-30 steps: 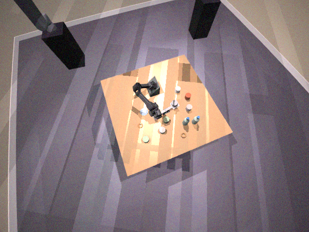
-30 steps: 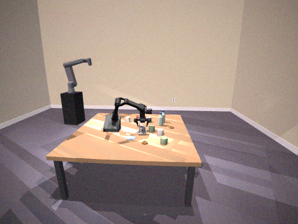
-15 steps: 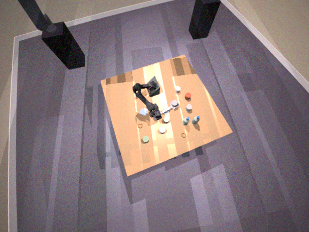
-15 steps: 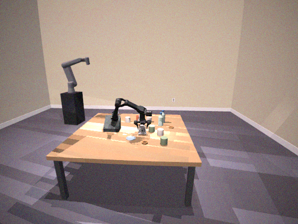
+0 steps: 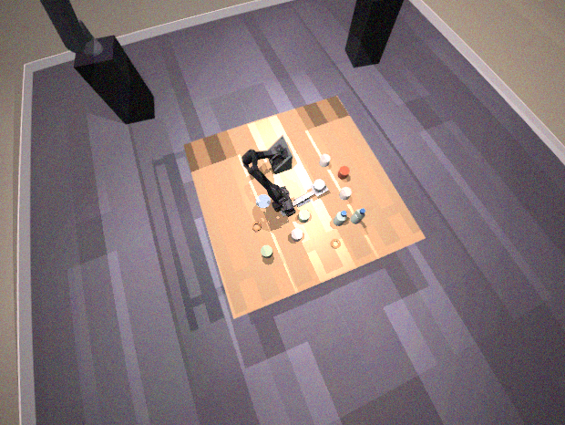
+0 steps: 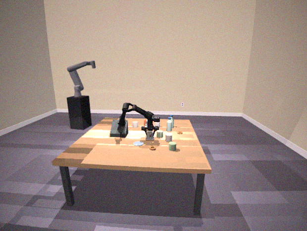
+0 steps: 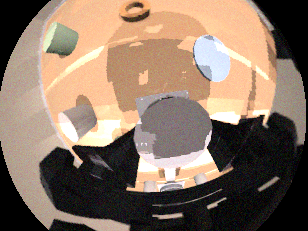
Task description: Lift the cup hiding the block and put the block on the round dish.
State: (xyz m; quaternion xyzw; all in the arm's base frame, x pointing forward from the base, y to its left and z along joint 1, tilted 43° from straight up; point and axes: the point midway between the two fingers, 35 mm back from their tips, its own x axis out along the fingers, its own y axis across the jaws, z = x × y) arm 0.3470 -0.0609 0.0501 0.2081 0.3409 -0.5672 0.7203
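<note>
My gripper tip is 13 cm to the left of the round pale dish, 9 cm past it and 4 cm above it. The rest, counted from my gripper tip: small balance (13 cm to the left, 3 cm behind, 1 cm below); orange cup (46 cm to the left, 14 cm behind, 1 cm below); block (1 cm below).
</note>
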